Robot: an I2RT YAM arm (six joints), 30 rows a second.
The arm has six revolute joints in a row. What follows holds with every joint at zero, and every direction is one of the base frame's.
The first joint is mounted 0.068 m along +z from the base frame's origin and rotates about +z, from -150 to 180 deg.
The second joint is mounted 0.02 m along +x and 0.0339 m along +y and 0.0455 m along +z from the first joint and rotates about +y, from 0 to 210 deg.
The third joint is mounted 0.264 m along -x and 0.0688 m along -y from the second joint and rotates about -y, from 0 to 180 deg.
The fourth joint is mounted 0.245 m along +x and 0.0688 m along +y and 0.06 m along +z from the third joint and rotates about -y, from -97 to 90 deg.
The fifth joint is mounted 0.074 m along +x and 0.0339 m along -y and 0.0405 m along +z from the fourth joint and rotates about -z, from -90 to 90 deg.
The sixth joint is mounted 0.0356 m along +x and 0.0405 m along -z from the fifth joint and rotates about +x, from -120 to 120 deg.
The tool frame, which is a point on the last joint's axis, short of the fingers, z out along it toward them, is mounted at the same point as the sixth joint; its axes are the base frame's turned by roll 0, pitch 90 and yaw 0 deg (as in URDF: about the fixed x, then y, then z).
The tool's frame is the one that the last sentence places.
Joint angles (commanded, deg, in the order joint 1, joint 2, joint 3, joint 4, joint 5, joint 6), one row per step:
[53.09 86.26 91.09 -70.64 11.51 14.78]
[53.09 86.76 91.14 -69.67 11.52 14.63]
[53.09 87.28 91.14 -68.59 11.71 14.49]
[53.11 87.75 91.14 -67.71 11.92 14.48]
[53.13 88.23 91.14 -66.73 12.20 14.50]
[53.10 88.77 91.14 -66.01 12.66 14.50]
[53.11 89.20 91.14 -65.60 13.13 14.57]
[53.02 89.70 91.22 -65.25 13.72 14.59]
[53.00 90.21 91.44 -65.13 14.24 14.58]
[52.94 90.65 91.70 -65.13 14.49 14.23]
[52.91 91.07 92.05 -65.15 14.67 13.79]
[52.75 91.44 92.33 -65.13 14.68 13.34]
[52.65 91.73 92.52 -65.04 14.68 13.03]
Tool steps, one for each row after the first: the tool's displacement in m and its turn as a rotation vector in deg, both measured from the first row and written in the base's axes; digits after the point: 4 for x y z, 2 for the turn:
[0.0023 0.0031 -0.0013 0.35 -0.35 0.13]
[0.0048 0.0062 -0.0029 0.64 -0.85 0.17]
[0.0069 0.0090 -0.0044 0.85 -1.25 0.11]
[0.0092 0.0119 -0.0059 1.10 -1.75 -0.01]
[0.0116 0.0144 -0.0079 0.99 -2.19 -0.23]
[0.0132 0.0162 -0.0097 0.75 -2.51 -0.49]
[0.0155 0.0178 -0.0114 0.38 -2.89 -0.84]
[0.0173 0.0194 -0.0127 -0.05 -3.16 -1.07]
[0.0188 0.0206 -0.0136 -0.48 -3.30 -0.93]
[0.0201 0.0219 -0.0140 -0.84 -3.46 -0.64]
[0.0218 0.0227 -0.0145 -1.10 -3.51 -0.41]
[0.0231 0.0235 -0.0149 -1.24 -3.57 -0.23]

